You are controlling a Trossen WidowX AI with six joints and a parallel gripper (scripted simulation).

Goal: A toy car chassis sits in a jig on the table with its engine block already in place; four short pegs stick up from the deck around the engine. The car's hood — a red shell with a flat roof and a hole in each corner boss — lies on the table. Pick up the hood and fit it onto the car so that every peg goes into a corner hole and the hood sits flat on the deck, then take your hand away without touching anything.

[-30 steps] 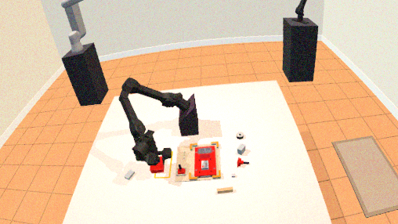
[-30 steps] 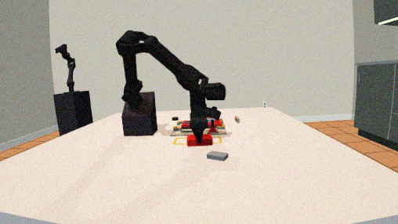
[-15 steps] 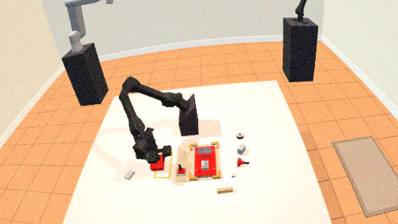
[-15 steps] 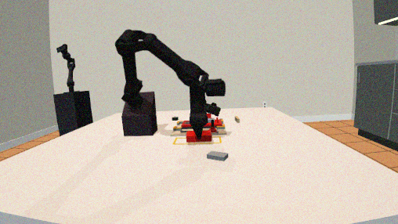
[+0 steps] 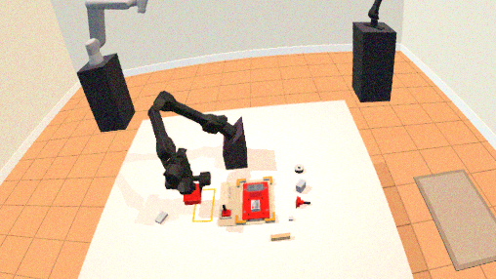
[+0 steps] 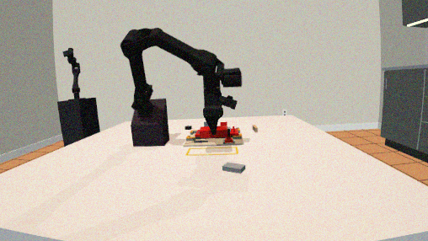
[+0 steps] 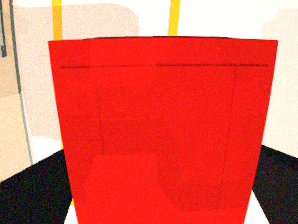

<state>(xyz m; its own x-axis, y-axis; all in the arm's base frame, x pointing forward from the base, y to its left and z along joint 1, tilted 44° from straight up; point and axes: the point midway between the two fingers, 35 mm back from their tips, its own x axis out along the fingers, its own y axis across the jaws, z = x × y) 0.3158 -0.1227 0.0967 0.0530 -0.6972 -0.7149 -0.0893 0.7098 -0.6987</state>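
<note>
The grey engine block lies 30 mm ahead of my gripper tip, 260 mm to the left of it and 60 mm below it. Round my gripper tip: orange-cornered jig (10 mm behind, 230 mm to the left, 70 mm below); then red hood (10 mm above); then wooden block (190 mm ahead, 350 mm to the left, 70 mm below).
</note>
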